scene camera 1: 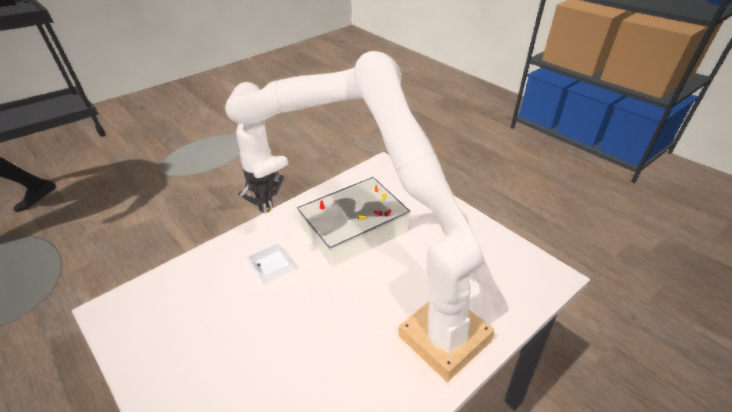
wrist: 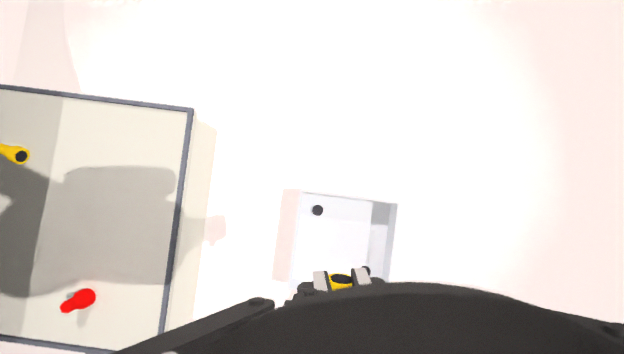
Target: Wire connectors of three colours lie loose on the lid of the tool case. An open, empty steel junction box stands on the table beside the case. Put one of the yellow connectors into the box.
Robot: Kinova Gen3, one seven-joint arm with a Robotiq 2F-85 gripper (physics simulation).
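Places are measured from the arm's base along level axes (x right, y down, z ahead), in metres.
Pixels of known places: gripper, fingertip midpoint: point(scene camera 1: 266, 210); arm's base at its link origin: point(scene camera 1: 446, 334).
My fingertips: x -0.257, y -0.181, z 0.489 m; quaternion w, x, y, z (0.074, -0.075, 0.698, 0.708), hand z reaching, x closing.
Ahead of a thing's pixels: the offset from my fingertips to its top centre. "spot": to the spot under its first point.
My gripper point(scene camera 1: 265, 208) point(wrist: 339, 290) is shut on a yellow connector {dx +0.000, dy -0.010, dz +0.005 m} point(wrist: 341, 281) and holds it high above the table, on the far side of the junction box in the scene view. The open junction box point(scene camera 1: 292, 265) point(wrist: 393, 235) stands on the table beside the tool case {dx +0.282, dy +0.138, dz +0.018 m} point(scene camera 1: 353, 247) point(wrist: 207, 165). In the wrist view the fingers overlap the box's lower edge. On the case lid lie two more yellow connectors, one near the front edge {spot: dx +0.278, dy +0.130, dz -0.043 m} point(scene camera 1: 361, 217) point(wrist: 17, 154) and one farther back {spot: dx +0.393, dy +0.133, dz +0.004 m} point(scene camera 1: 383, 197). A red connector {dx +0.202, dy +0.114, dz +0.076 m} point(scene camera 1: 321, 204) point(wrist: 80, 300) lies nearer the box.
Two more red connectors {dx +0.336, dy +0.125, dz -0.048 m} point(scene camera 1: 377, 212) {dx +0.365, dy +0.125, dz -0.064 m} point(scene camera 1: 387, 212) and an orange connector {dx +0.397, dy +0.119, dz +0.054 m} point(scene camera 1: 375, 188) also lie on the lid. Dark round spots {spot: dx -0.049, dy +0.230, dz +0.036 m} point(scene camera 1: 258, 265) point(wrist: 317, 210) show inside the junction box. The arm's wooden base plate point(scene camera 1: 420, 345) is at the table's right side.
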